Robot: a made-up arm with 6 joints.
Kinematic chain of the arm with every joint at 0, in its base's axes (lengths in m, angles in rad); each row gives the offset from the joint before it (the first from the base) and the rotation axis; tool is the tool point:
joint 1: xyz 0 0 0.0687 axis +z
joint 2: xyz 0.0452 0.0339 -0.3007 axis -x
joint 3: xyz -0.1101 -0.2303 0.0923 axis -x
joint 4: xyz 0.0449 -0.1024 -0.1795 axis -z
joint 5: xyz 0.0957 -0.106 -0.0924 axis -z
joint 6: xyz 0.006 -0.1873 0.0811 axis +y
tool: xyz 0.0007 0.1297 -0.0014
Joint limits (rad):
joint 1: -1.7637..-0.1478
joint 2: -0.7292..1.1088
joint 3: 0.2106..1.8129
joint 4: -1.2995..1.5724
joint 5: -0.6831..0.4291
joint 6: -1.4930..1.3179
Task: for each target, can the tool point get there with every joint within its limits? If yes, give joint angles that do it. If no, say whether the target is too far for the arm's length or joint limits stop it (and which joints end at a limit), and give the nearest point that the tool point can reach.
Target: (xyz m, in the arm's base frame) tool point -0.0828 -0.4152 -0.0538
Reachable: yes | joints -0.5995 0.1763 1.1198 -1.0706 0.2114 0.9747
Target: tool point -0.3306 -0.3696 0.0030
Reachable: yes | joints -0.5159 0.3310 0.4858 1.0509 -0.1427 -0.9017
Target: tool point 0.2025 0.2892 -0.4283
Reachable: no: joint limits stop it (at a limit: joint 1, joint 2, joint 3, joint 4, joint 5) | nearest point 0.1394 -0.1340 -0.4872 | short by 0.432 m
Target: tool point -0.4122 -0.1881 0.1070
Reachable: yes | joints -0.9372 0.0317 1.3190 1.0335 -0.3600 -0.3503
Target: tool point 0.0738 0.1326 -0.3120
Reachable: no: joint limits stop it (at a limit: joint 1, joint 2, joint 3, joint 4, joint 5) | nearest point 0.1393 -0.1343 -0.4865 | short by 0.326 m
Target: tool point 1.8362 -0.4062 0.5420
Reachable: no: too far | nearest point 0.2657 -0.0390 0.2671 | short by 1.636 m
